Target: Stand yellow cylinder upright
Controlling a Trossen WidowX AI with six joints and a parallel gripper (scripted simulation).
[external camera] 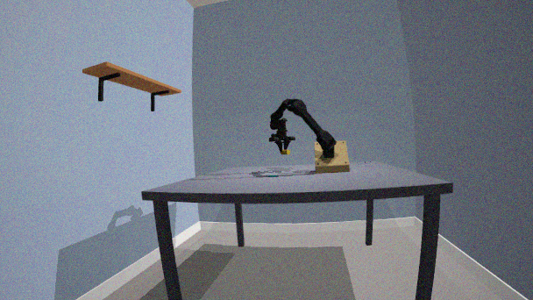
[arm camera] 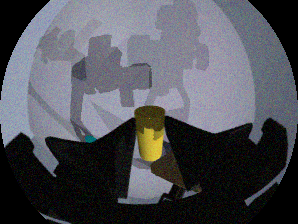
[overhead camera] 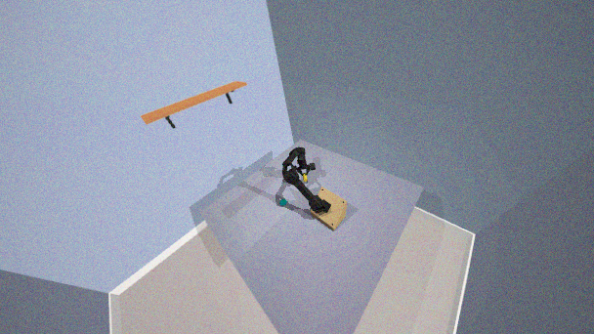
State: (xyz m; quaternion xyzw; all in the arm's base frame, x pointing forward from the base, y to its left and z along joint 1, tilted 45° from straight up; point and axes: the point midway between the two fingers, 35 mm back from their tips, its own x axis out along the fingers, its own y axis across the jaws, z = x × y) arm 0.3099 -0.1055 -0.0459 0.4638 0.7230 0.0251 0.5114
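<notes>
Right now the cyan circle is 20 mm ahead of my gripper tip, 250 mm to the left of it and 130 mm below it. Round my gripper tip: yellow cylinder 20 mm behind, 10 mm to the left.
</notes>
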